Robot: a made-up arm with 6 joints.
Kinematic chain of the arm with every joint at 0, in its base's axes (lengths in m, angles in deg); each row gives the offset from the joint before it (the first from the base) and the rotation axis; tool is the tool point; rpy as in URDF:
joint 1: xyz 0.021 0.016 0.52 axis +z
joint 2: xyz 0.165 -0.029 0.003 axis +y
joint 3: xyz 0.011 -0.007 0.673 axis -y
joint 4: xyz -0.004 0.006 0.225 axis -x
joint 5: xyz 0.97 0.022 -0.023 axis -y
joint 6: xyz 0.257 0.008 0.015 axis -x
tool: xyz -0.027 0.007 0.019 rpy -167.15 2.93 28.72
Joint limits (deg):
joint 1: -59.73..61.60
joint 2: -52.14..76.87
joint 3: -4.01..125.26
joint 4: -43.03..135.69
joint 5: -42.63..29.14
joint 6: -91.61..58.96
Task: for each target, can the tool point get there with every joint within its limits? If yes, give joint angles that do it. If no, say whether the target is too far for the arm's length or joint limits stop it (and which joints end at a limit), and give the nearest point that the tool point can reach.
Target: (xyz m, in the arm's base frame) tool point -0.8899 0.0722 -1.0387
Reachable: no: joint limits stop it (at a limit: joint 1, joint 2, joint 3, joint 5, joint 6) | nearest point 0.4901 0.9848 -0.4570 | short by 1.754 m
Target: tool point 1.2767 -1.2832 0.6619
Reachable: yes | joints -45.88 43.79 17.48 23.34 -2.97 -22.17
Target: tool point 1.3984 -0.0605 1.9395
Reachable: yes | joints 1.74 34.36 73.40 72.22 -28.95 3.24
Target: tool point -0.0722 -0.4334 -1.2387
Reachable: no: joint limits stop it (at a limit: joint 1, joint 2, joint 3, joint 5, joint 6) | nearest point 0.4913 -0.9403 -0.4589 | short by 1.087 m
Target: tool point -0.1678 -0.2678 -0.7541
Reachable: no: joint limits stop it (at a limit: joint 1, joint 2, joint 3, joint 5, joint 6) | nearest point 0.4946 -0.9371 -0.4591 | short by 0.987 m
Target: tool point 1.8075 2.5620 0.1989
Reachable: no: too far | nearest point 1.1826 1.6714 0.4207 | short by 1.110 m
